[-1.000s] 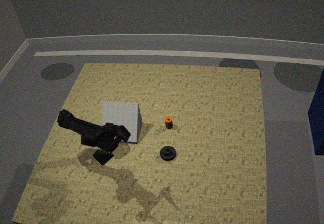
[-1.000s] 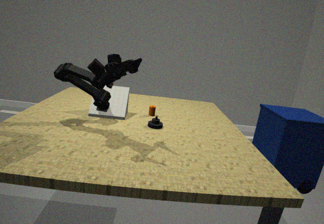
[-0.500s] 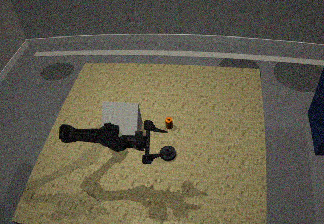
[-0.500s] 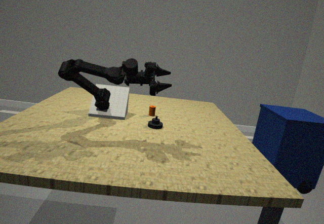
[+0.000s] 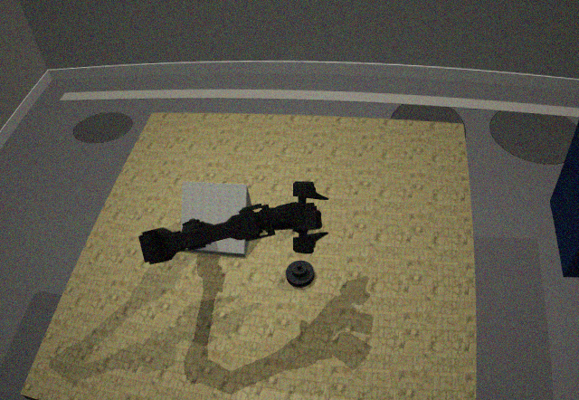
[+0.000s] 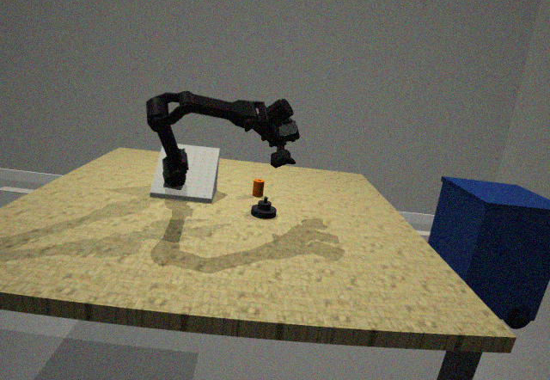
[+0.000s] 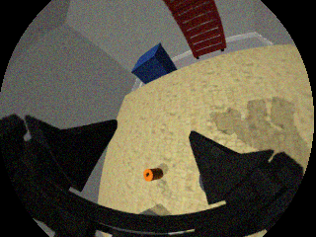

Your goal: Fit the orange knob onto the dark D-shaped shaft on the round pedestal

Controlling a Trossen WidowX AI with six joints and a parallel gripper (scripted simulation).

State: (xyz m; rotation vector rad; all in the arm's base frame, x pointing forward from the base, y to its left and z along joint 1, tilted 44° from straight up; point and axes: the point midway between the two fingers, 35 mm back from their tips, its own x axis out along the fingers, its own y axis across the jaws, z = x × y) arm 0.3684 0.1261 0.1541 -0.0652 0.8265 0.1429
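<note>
Right now my gripper tip is 18 cm above the orange knob, 12 cm to the right of it and 11 cm past it. Round my gripper tip: round pedestal (18 cm below, 8 cm behind, 7 cm to the right).
</note>
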